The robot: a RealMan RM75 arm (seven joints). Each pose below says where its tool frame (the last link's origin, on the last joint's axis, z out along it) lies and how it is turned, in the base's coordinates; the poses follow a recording.
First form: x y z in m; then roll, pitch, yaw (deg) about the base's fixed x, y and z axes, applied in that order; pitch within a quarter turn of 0, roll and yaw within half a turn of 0.
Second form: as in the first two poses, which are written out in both.
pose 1, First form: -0.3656 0.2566 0.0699 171.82 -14.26 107.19
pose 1, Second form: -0.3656 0.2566 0.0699 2.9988 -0.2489 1.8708
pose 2, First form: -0.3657 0.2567 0.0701 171.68 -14.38 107.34
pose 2, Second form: -0.3657 0.2567 0.0701 2.9964 -0.2510 1.8734
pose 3, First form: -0.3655 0.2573 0.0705 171.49 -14.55 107.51
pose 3, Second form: -0.3655 0.2573 0.0705 2.9931 -0.2539 1.8764
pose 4, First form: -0.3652 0.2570 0.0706 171.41 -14.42 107.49
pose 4, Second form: -0.3652 0.2570 0.0706 2.9917 -0.2517 1.8761
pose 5, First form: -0.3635 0.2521 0.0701 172.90 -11.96 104.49
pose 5, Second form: -0.3635 0.2521 0.0701 3.0177 -0.2087 1.8237
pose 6, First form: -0.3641 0.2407 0.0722 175.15 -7.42 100.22
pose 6, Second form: -0.3641 0.2407 0.0722 3.0569 -0.1295 1.7492
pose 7, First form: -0.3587 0.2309 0.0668 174.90 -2.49 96.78
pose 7, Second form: -0.3587 0.2309 0.0668 3.0526 -0.0435 1.6891
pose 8, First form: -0.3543 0.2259 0.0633 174.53 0.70 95.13
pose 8, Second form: -0.3543 0.2259 0.0633 3.0461 0.0122 1.6603
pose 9, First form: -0.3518 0.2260 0.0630 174.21 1.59 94.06
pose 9, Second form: -0.3518 0.2260 0.0630 3.0405 0.0278 1.6417
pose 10, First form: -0.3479 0.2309 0.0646 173.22 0.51 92.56
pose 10, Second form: -0.3479 0.2309 0.0646 3.0233 0.0089 1.6155
